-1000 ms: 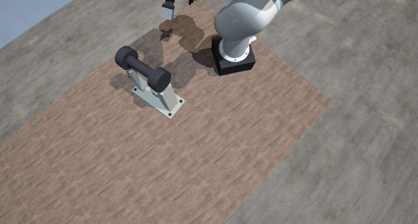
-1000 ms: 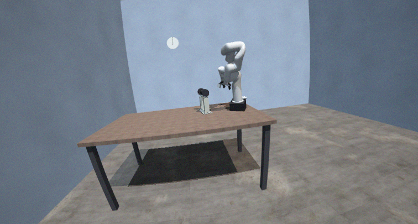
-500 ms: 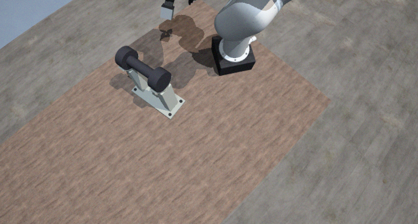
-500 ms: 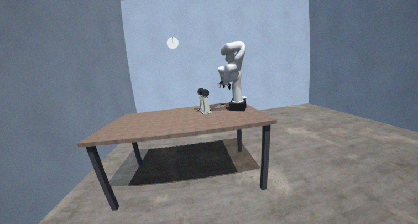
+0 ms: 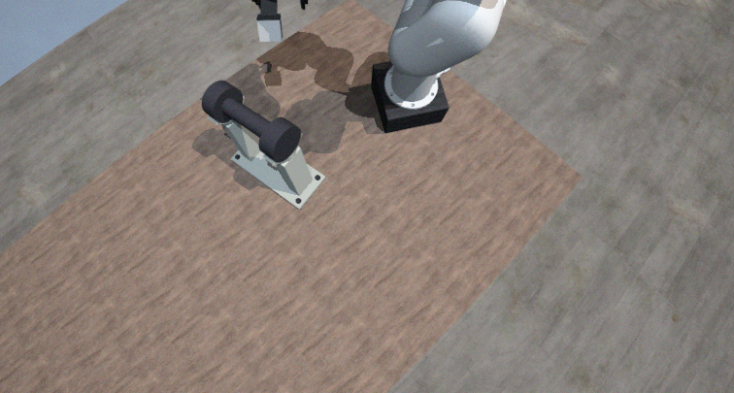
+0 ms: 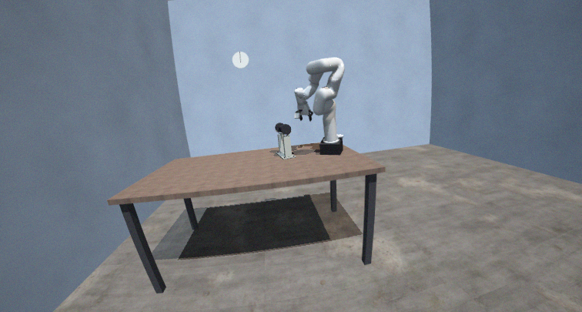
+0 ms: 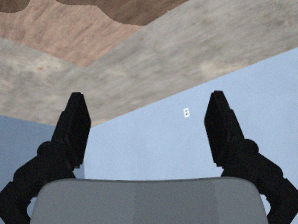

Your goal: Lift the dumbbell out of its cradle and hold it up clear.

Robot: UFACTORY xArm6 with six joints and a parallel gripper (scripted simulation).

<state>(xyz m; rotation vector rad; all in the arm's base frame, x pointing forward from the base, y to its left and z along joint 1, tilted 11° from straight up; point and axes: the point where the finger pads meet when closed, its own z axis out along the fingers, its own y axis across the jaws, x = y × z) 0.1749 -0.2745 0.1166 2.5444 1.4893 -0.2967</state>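
My hand is 180 mm short of the dumbbell, 230 mm to the right of it and 40 mm above it. From my hand the other things lie so: pale cradle: 180 mm ahead, 230 mm to the left, 160 mm below.
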